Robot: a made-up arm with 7 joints. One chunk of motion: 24 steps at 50 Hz.
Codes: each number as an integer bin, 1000 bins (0 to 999) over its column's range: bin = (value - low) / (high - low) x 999, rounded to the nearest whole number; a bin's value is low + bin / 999 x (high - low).
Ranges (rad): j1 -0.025..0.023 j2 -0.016..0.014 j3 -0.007..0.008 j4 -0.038..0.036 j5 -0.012..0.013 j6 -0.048..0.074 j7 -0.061..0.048
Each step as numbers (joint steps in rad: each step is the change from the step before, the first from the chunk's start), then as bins.
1 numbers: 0.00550 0.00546 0.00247 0.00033 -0.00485 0.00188 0.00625
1 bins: 635 715 631 517 286 408 616
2 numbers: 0.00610 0.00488 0.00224 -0.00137 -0.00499 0.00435 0.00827
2 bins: 647 695 615 495 280 429 635
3 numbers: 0.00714 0.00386 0.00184 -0.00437 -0.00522 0.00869 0.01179
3 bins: 669 661 589 454 271 464 667
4 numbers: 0.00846 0.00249 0.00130 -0.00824 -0.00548 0.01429 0.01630
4 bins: 696 616 553 402 261 510 708
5 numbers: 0.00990 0.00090 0.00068 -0.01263 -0.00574 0.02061 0.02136
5 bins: 726 563 511 342 250 562 755
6 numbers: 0.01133 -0.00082 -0.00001 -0.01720 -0.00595 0.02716 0.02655
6 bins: 756 505 466 281 242 615 802
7 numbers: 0.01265 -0.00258 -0.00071 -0.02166 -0.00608 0.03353 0.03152
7 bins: 784 447 419 221 237 668 848
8 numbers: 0.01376 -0.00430 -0.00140 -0.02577 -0.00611 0.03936 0.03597
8 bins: 807 390 373 165 235 715 889
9 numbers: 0.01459 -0.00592 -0.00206 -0.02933 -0.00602 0.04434 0.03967
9 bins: 824 336 329 117 239 756 923
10 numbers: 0.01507 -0.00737 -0.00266 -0.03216 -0.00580 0.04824 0.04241
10 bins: 834 287 289 79 248 788 948
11 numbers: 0.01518 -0.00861 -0.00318 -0.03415 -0.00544 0.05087 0.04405
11 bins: 836 246 254 52 262 810 963
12 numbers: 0.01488 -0.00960 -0.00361 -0.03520 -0.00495 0.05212 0.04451
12 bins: 830 213 226 38 282 820 967
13 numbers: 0.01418 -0.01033 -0.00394 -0.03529 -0.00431 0.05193 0.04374
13 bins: 815 189 204 37 307 818 960
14 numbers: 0.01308 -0.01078 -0.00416 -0.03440 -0.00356 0.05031 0.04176
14 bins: 793 174 189 49 337 805 942
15 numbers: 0.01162 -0.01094 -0.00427 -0.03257 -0.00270 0.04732 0.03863
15 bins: 762 168 182 73 372 781 913
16 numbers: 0.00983 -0.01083 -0.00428 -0.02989 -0.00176 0.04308 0.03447
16 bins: 725 172 181 109 409 746 875
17 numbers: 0.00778 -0.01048 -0.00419 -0.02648 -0.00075 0.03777 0.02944
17 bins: 682 184 187 156 450 702 829
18 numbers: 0.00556 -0.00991 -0.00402 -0.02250 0.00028 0.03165 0.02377
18 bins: 636 203 198 209 491 652 777
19 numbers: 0.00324 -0.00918 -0.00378 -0.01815 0.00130 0.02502 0.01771
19 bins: 588 227 214 268 531 598 721
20 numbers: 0.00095 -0.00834 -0.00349 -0.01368 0.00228 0.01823 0.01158
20 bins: 540 255 234 328 571 542 665
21 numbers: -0.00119 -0.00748 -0.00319 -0.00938 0.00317 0.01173 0.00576
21 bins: 496 284 254 386 606 489 612
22 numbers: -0.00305 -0.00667 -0.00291 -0.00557 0.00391 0.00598 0.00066
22 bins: 457 311 272 438 636 442 565
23 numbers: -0.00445 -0.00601 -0.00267 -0.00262 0.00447 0.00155 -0.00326
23 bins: 428 333 288 478 658 406 529
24 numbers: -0.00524 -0.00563 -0.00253 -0.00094 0.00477 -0.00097 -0.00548
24 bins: 411 345 298 500 670 385 509
